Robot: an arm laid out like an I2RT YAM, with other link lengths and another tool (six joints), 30 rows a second.
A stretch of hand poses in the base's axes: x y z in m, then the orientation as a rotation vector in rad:
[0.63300 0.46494 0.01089 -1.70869 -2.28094 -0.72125]
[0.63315 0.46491 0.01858 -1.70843 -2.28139 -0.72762]
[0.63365 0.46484 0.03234 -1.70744 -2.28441 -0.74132]
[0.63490 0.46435 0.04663 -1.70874 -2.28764 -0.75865]
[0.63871 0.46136 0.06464 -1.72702 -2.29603 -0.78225]
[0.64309 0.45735 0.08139 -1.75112 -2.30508 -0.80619]
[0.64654 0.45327 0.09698 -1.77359 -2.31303 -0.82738]
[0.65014 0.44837 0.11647 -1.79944 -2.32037 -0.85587]
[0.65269 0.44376 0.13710 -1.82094 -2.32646 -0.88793]
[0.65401 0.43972 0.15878 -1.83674 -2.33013 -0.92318]
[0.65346 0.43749 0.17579 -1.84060 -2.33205 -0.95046]
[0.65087 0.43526 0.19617 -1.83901 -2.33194 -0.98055]
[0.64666 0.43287 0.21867 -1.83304 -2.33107 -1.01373]
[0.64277 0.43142 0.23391 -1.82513 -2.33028 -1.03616]
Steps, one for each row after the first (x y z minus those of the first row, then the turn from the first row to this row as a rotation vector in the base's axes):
[0.00015 -0.00003 0.00769 0.00231 -0.00384 -0.00053]
[0.00065 -0.00010 0.02145 0.00621 -0.01331 -0.00095]
[0.00190 -0.00059 0.03574 0.01044 -0.02559 -0.00330]
[0.00571 -0.00358 0.05375 0.00733 -0.04900 -0.01640]
[0.01009 -0.00759 0.07050 0.00147 -0.07453 -0.03308]
[0.01354 -0.01167 0.08609 -0.00434 -0.09742 -0.04848]
[0.01714 -0.01657 0.10558 -0.00879 -0.12508 -0.06698]
[0.01969 -0.02118 0.12621 -0.00991 -0.15300 -0.08332]
[0.02101 -0.02522 0.14789 -0.00665 -0.17992 -0.09695]
[0.02046 -0.02745 0.16490 -0.00049 -0.19808 -0.10247]
[0.01787 -0.02968 0.18528 0.00976 -0.21539 -0.10544]
[0.01366 -0.03207 0.20778 0.02294 -0.23313 -0.10634]
[0.00977 -0.03352 0.22302 0.03341 -0.24415 -0.10465]

